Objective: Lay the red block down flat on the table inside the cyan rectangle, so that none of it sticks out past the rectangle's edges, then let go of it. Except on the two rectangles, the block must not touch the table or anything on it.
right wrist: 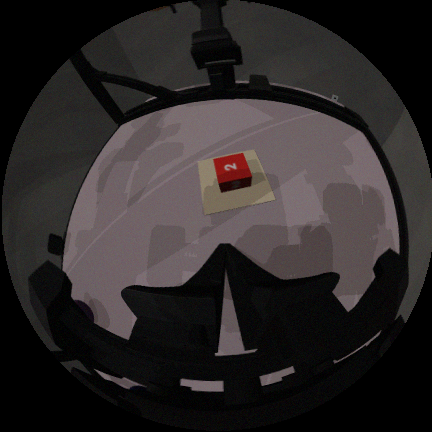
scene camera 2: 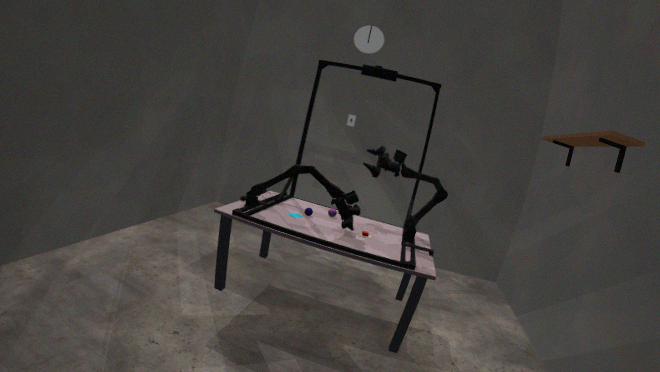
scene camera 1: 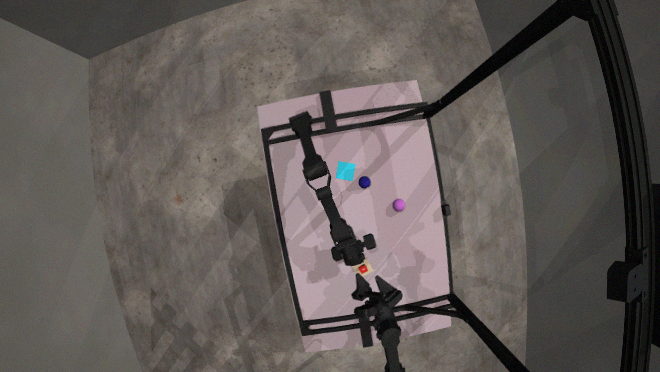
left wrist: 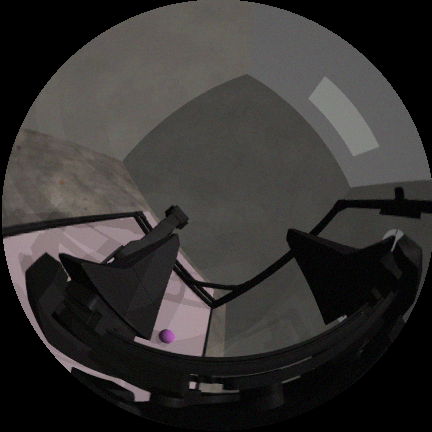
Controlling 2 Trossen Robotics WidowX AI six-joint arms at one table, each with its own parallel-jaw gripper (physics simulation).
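Seen in the pictures: left gripper, fingertip midpoint: (scene camera 2: pixel 365 156) (scene camera 1: pixel 366 274) (left wrist: pixel 234 236); right gripper, fingertip midpoint: (right wrist: pixel 223 247) (scene camera 2: pixel 352 230); left arm's base, link origin: (right wrist: pixel 223 87) (scene camera 2: pixel 407 241); right arm's base, link origin: (scene camera 2: pixel 250 205) (scene camera 1: pixel 302 123).
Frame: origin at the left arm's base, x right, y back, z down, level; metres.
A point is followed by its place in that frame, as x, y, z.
The red block (scene camera 1: pixel 363 269) {-0.079, -0.248, 0.000} (scene camera 2: pixel 365 233) {-0.095, -0.246, 0.002} (right wrist: pixel 232 169) {-0.083, -0.252, 0.000}, marked 2, lies on the pale yellow rectangle (scene camera 1: pixel 370 270) {-0.047, -0.236, 0.018} (right wrist: pixel 240 201) {-0.096, -0.276, 0.018}, within its edges. The cyan rectangle (scene camera 1: pixel 345 171) {-0.137, -0.683, 0.018} (scene camera 2: pixel 295 215) {-0.141, -0.679, 0.018} lies bare on the table, beyond the dark blue ball as seen from the block. My right gripper (scene camera 2: pixel 348 228) {-0.095, -0.324, 0.007} (right wrist: pixel 223 247) {-0.095, -0.324, 0.007} is shut and empty, pointing down above the table beside the yellow rectangle; its fingertips are hidden in scene camera 1. My left gripper (scene camera 1: pixel 369 276) {-0.094, -0.358, -0.425} (scene camera 2: pixel 366 157) {-0.094, -0.358, -0.425} (left wrist: pixel 234 236) {-0.094, -0.358, -0.425} is open and empty, high above the table.
A dark blue ball (scene camera 1: pixel 364 182) {-0.062, -0.632, -0.031} (scene camera 2: pixel 308 211) {-0.082, -0.625, -0.014} sits close to the cyan rectangle. A purple ball (scene camera 1: pixel 399 205) {0.082, -0.528, -0.036} (scene camera 2: pixel 332 212) {0.060, -0.519, -0.016} (left wrist: pixel 166 336) {0.077, -0.512, -0.030} sits farther right in scene camera 1. A black frame borders the pink table (scene camera 1: pixel 415 165) {0.175, -0.694, 0.019}, with uprights and a crossbar (scene camera 2: pixel 345 65) {0.248, -0.727, -1.009} above.
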